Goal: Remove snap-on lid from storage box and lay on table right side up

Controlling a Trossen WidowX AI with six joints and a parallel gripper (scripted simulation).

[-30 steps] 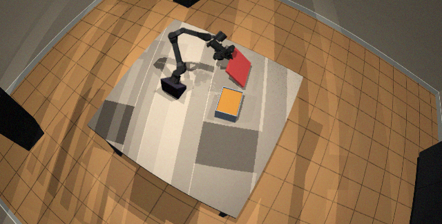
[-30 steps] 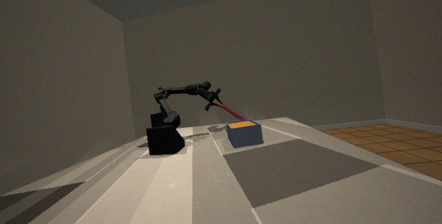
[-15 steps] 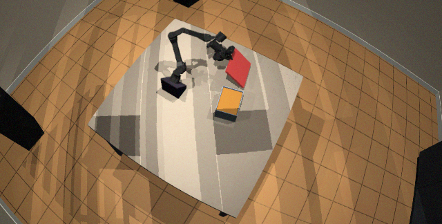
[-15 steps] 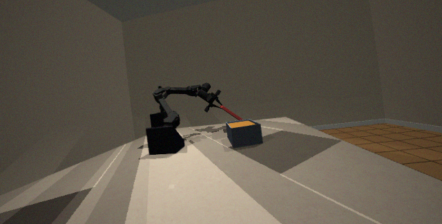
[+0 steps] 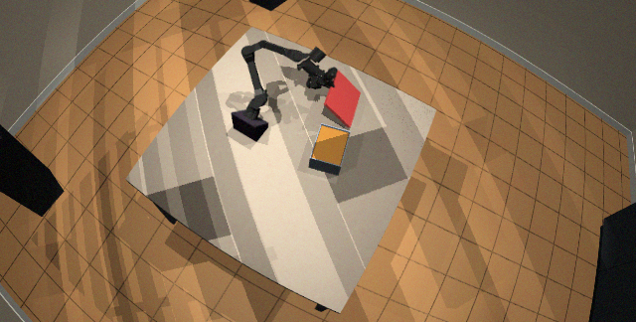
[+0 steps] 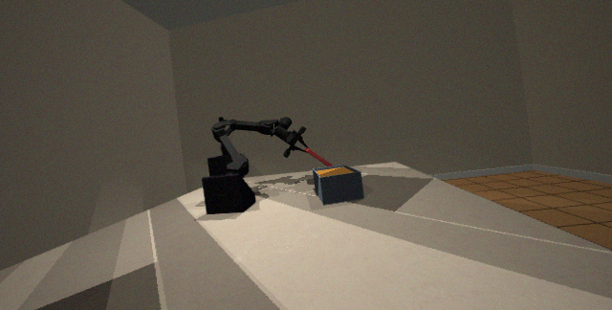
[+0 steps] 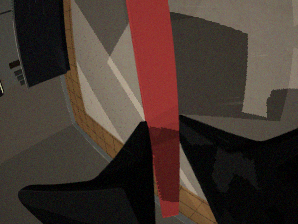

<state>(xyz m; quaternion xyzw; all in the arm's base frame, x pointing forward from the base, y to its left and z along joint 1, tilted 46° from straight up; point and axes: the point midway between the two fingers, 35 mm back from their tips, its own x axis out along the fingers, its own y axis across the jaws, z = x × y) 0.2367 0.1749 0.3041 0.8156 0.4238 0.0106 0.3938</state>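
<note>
Right now my gripper tip is 6 cm short of the red lid, 2 cm to the right of it and 5 cm above it. The rest, counted from my gripper tip: storage box: 16 cm ahead, 24 cm to the right, 12 cm below.
</note>
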